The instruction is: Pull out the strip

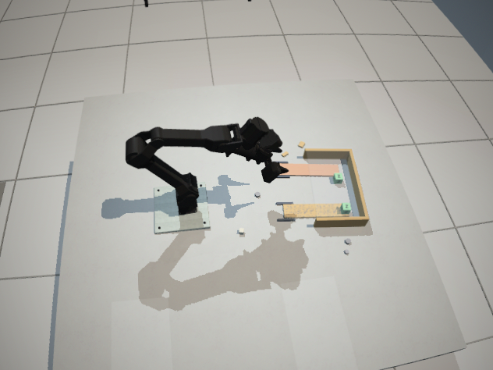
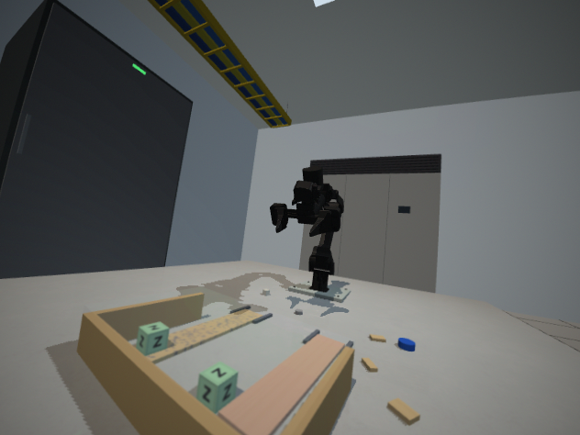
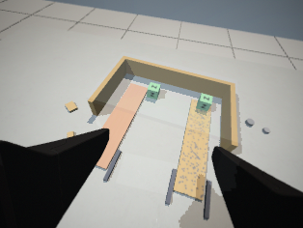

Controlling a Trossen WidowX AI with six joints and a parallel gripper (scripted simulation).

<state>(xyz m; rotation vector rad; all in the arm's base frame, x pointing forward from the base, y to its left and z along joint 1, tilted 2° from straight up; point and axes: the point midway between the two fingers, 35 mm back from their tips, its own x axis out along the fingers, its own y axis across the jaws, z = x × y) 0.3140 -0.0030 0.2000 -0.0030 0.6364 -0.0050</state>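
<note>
The white bit lies 190 mm below my gripper tip, 160 mm behind it and 130 mm to the right of it. From my gripper tip the other things lie so: blue disc 250 mm to the left, 200 mm below, 30 mm behind.
</note>
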